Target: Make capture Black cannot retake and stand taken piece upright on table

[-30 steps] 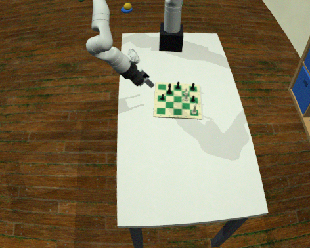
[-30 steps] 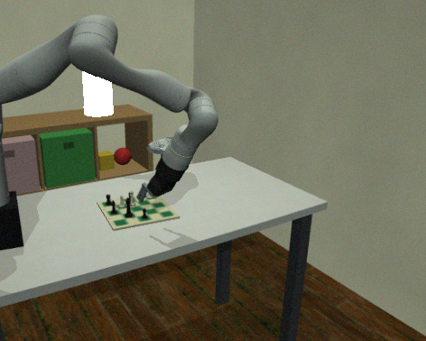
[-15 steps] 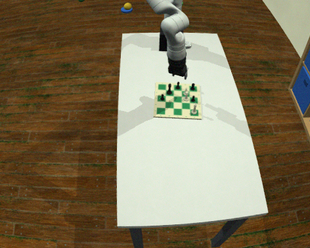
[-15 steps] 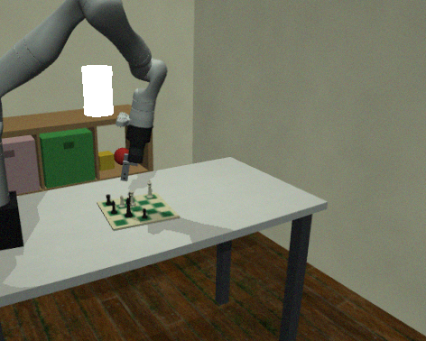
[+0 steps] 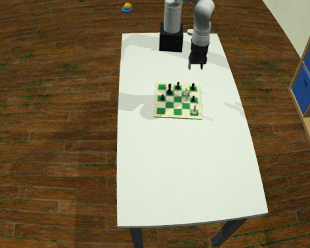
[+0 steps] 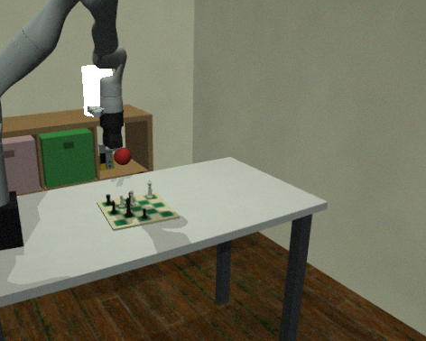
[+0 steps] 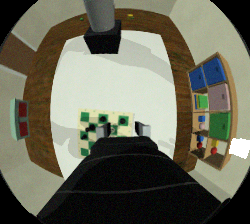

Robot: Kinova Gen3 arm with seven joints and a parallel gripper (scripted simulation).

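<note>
The green-and-cream chessboard is 7 cm ahead of my hand, 8 cm to the right of it and 16 cm below it. Round my hand: tall white piece 15 cm ahead, 1 cm to the right, 13 cm below; tall black piece 3 cm ahead, 12 cm to the right, 13 cm below.
</note>
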